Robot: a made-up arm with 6 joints.
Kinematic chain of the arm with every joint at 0, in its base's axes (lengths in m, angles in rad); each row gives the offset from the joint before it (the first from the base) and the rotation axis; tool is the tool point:
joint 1: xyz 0 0 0.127 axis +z
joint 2: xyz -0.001 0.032 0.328 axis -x
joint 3: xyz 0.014 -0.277 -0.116 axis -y
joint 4: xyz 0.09 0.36 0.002 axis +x
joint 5: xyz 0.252 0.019 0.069 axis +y
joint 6: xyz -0.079 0 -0.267 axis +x
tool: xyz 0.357 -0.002 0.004
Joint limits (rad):
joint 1: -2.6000..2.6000
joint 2: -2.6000..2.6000
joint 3: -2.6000..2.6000
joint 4: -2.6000..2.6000
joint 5: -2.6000..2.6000
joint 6: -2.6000..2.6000
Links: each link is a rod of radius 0.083 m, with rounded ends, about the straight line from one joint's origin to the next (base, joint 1, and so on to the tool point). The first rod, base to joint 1, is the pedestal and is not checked.
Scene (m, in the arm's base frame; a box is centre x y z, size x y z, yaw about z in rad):
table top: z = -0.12
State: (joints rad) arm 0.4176 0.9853 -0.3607 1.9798 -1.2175 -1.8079
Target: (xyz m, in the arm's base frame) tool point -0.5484 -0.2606 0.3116
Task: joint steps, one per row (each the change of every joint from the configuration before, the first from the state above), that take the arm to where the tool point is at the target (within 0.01 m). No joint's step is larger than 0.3 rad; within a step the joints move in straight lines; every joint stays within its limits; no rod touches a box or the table.
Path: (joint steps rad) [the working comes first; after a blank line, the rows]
Joints at the target: -0.7143 0.9583 -1.3958 2.4533 -2.1928 -1.7968
Straight joint move there: clear.

1: -0.2830 -0.0067 -0.2588 0.1184 -0.2438 0.0028
2: -0.2829 -0.0068 -0.2588 0.1184 -0.2438 0.0028
3: -0.2830 -0.0067 -0.2587 0.1184 -0.2439 0.0027
4: -0.2830 -0.0068 -0.2588 0.1183 -0.2438 0.0028

